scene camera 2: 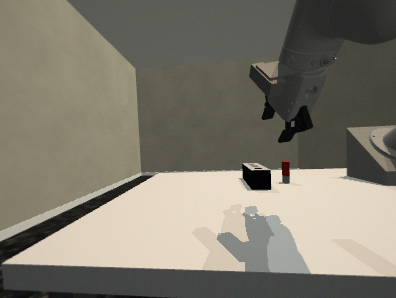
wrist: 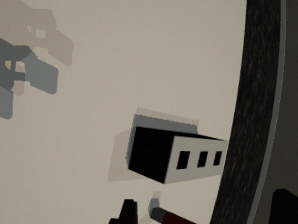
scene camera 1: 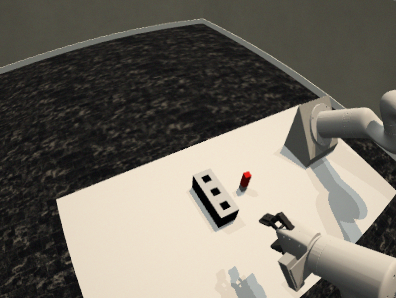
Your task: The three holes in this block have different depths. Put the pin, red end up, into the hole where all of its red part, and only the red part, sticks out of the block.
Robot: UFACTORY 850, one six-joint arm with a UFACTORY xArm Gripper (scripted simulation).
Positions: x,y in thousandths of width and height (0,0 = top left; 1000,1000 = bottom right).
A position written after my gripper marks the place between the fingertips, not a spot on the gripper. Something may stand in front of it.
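Observation:
Visible to me, my gripper (scene camera 2: 693,435), (scene camera 1: 678,773). Black block (wrist: 555,699).

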